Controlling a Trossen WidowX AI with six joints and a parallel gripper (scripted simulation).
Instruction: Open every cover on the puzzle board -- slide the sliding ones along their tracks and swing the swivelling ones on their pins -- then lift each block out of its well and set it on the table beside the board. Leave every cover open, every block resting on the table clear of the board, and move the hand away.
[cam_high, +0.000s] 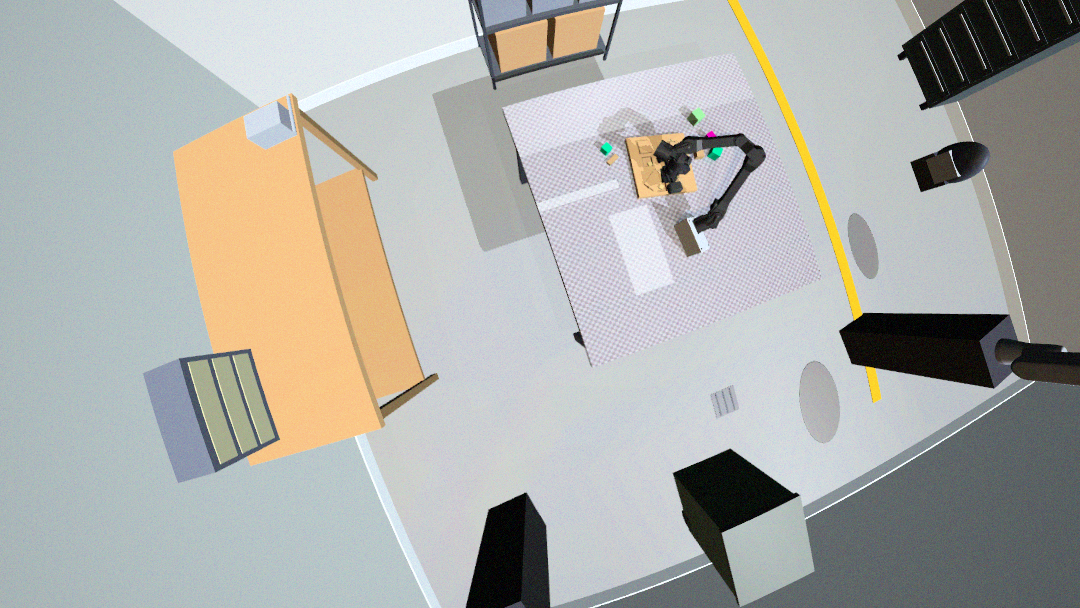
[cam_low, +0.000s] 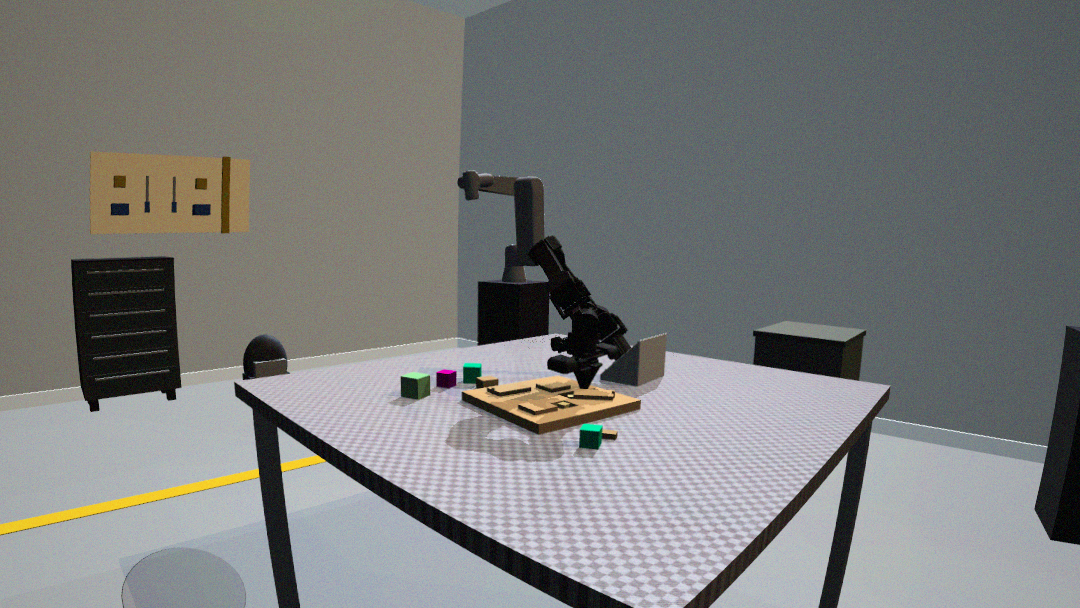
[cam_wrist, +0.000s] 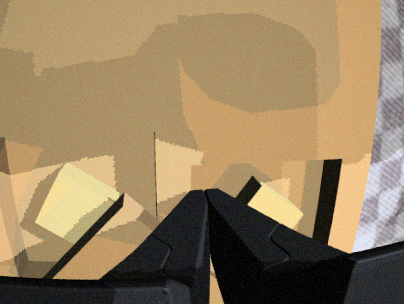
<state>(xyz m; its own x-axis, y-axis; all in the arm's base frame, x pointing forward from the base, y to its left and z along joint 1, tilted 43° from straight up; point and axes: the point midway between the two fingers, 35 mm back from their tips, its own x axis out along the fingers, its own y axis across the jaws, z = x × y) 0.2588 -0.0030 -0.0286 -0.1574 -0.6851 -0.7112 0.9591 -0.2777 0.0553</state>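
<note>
The puzzle board lies 90 mm ahead of my gripper tip and 50 mm to the right of it. Round my gripper tip: magenta block 100 mm ahead, 350 mm to the right; then light green block 220 mm ahead, 340 mm to the right.
</note>
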